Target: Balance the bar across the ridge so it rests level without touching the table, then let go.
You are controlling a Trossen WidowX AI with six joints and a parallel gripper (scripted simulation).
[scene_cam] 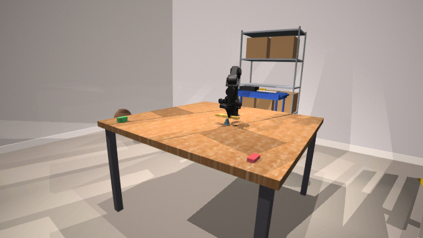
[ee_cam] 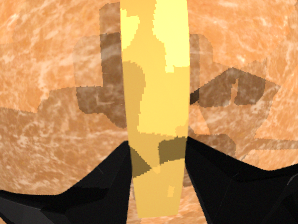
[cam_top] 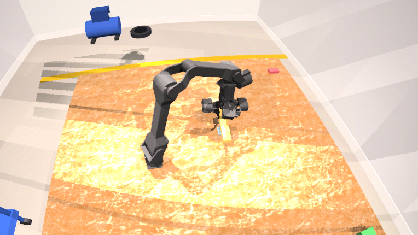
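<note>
Now: gripper tip 3 cm to the left of the bar. Also, from my gripper tip: green block (43 cm ahead, 63 cm to the right, 4 cm below); pink block (43 cm ahead, 37 cm to the left, 5 cm below).
</note>
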